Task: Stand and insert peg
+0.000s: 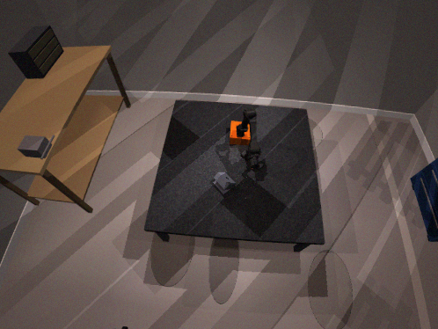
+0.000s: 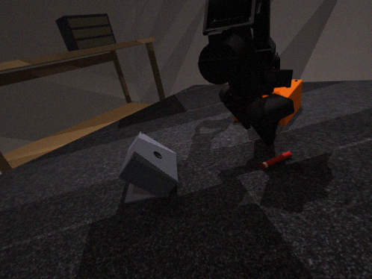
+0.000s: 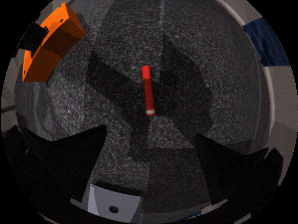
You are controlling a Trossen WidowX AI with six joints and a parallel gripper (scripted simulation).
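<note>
The peg is 2 cm behind my gripper tip, 2 cm to the left of it and 8 cm below it. Round my gripper tip: grey sloped panel: 10 cm ahead, 22 cm to the right, 3 cm below.
</note>
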